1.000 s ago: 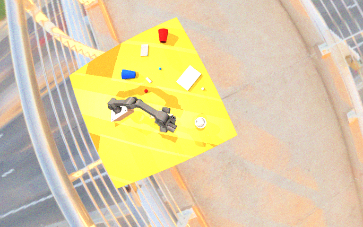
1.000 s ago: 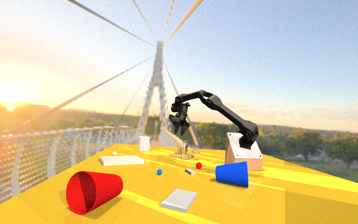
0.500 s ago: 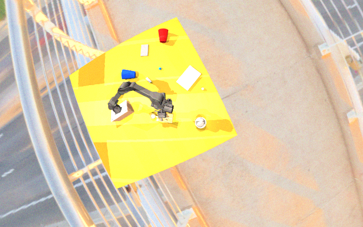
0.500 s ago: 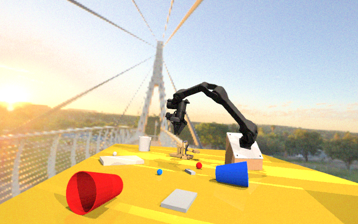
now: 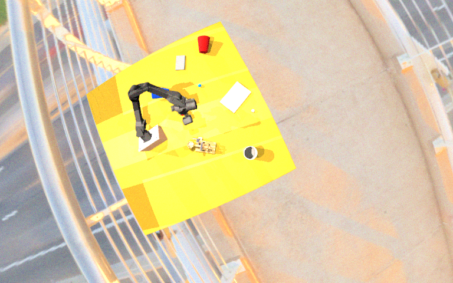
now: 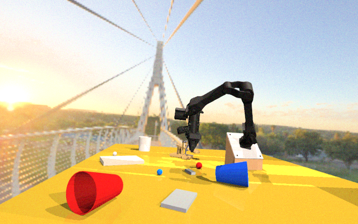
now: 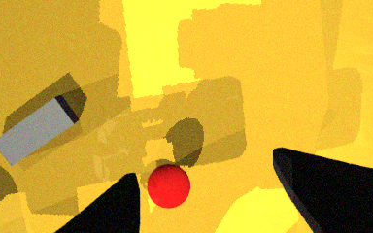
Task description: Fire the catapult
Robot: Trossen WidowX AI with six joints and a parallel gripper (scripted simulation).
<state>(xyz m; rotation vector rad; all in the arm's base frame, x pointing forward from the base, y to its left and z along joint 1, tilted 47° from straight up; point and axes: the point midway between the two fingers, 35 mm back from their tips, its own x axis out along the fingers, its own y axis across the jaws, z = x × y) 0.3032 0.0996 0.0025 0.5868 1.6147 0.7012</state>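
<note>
Right now my gripper tip is 4 cm past the red ball, 2 cm to the right of it and 7 cm above it. Round my gripper tip: wooden catapult 23 cm to the right, 3 cm below; then small grey block 1 cm ahead, 11 cm to the left, 8 cm below; then blue ball 14 cm ahead, 17 cm to the left, 7 cm below.
</note>
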